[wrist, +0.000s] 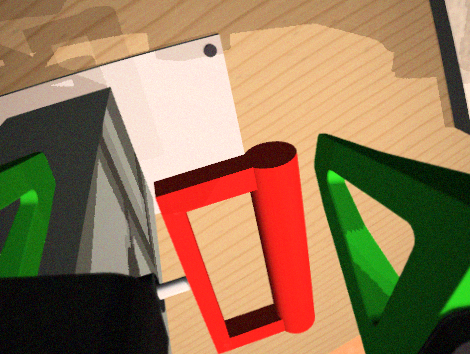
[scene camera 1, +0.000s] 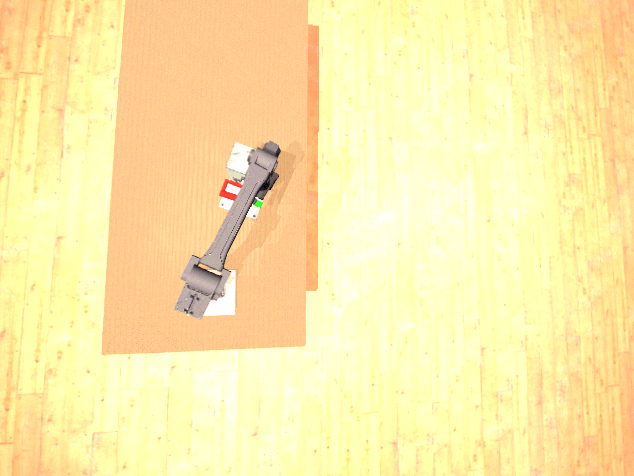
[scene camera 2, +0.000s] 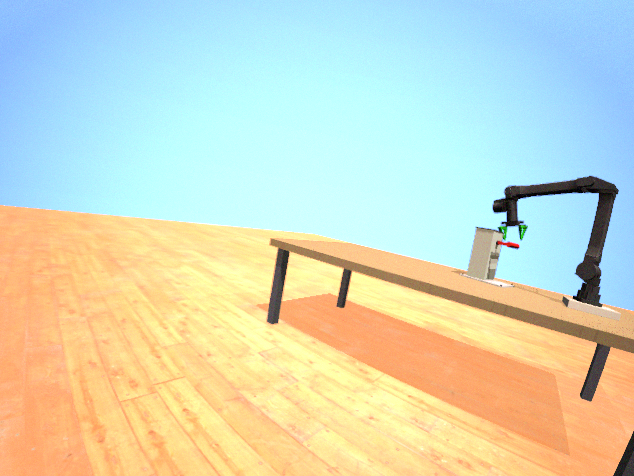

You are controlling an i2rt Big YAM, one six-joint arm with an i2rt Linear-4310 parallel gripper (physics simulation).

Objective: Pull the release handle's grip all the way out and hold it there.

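Note:
The red release handle (scene camera 1: 223, 190) (scene camera 2: 508, 245) (wrist: 289, 240) is a rectangular frame with a thick round grip bar on its outer side. It stands out from the upper part of a grey housing (scene camera 1: 238, 157) (scene camera 2: 481, 253) (wrist: 65, 117). A short stretch of pale rod (wrist: 172, 288) shows between them. My gripper (scene camera 2: 513, 238) (wrist: 183, 157) is open and empty, pointing down with its green fingertips slightly above the handle. In the wrist view the right finger is beyond the grip bar and the left finger appears over the housing. The arm hides part of the handle in scene camera 1.
The housing stands on a white base plate (scene camera 1: 225, 204) (scene camera 2: 504, 284) (wrist: 190, 100) with dark screws, on the wooden table (scene camera 1: 168, 128) (scene camera 2: 389, 261). The arm's white mounting plate (scene camera 1: 227, 302) (scene camera 2: 604, 309) is near the table's end. The housing's top edge is close to the left finger.

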